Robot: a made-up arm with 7 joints. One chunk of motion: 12 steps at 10 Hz.
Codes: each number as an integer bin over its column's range. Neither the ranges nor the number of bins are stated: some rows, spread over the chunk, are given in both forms.
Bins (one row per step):
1: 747 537 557 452 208 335
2: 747 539 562 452 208 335
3: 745 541 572 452 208 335
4: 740 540 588 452 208 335
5: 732 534 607 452 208 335
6: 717 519 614 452 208 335
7: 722 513 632 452 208 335
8: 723 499 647 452 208 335
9: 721 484 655 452 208 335
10: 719 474 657 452 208 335
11: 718 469 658 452 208 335
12: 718 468 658 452 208 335
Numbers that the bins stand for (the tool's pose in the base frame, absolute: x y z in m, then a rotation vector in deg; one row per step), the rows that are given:
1: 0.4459 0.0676 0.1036 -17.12 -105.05 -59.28
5: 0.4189 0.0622 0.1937 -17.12 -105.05 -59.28
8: 0.4027 -0.0009 0.2658 -17.12 -105.05 -59.28
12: 0.3937 -0.0568 0.2856 -17.12 -105.05 -59.28
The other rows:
2: 0.4459 0.0712 0.1126 -17.12 -105.05 -59.28
3: 0.4423 0.0748 0.1306 -17.12 -105.05 -59.28
4: 0.4333 0.0730 0.1595 -17.12 -105.05 -59.28
6: 0.3919 0.0351 0.2063 -17.12 -105.05 -59.28
7: 0.4009 0.0243 0.2387 -17.12 -105.05 -59.28
9: 0.3991 -0.0279 0.2802 -17.12 -105.05 -59.28
10: 0.3955 -0.0459 0.2838 -17.12 -105.05 -59.28
11: 0.3937 -0.0550 0.2856 -17.12 -105.05 -59.28

